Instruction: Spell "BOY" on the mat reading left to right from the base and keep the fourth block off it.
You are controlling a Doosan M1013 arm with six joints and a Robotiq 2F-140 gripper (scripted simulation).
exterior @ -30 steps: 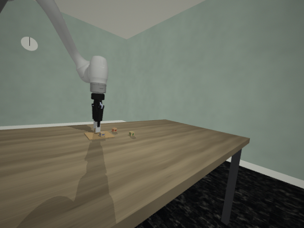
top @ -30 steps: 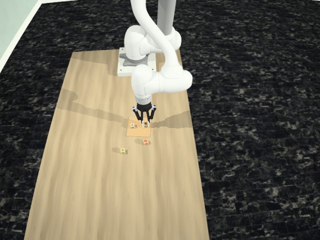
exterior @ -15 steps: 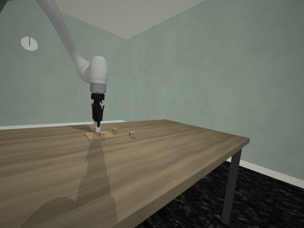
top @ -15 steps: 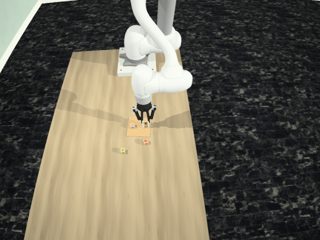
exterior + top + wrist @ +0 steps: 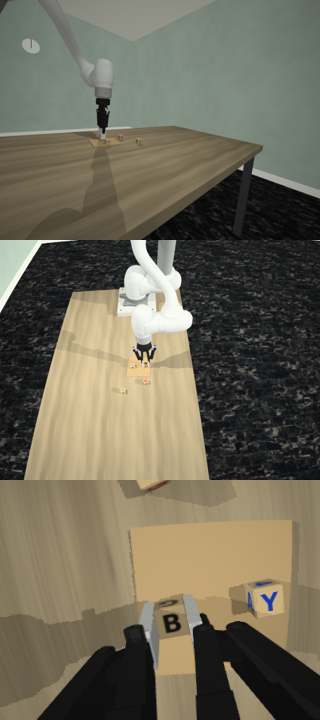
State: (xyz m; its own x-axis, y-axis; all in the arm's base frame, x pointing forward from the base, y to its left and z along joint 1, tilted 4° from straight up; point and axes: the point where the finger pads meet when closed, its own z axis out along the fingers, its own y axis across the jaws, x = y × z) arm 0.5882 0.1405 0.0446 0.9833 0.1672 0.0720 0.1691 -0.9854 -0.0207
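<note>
The tan square mat is 1 cm ahead of my hand, 4 cm to the right of it and 4 cm below it.
</note>
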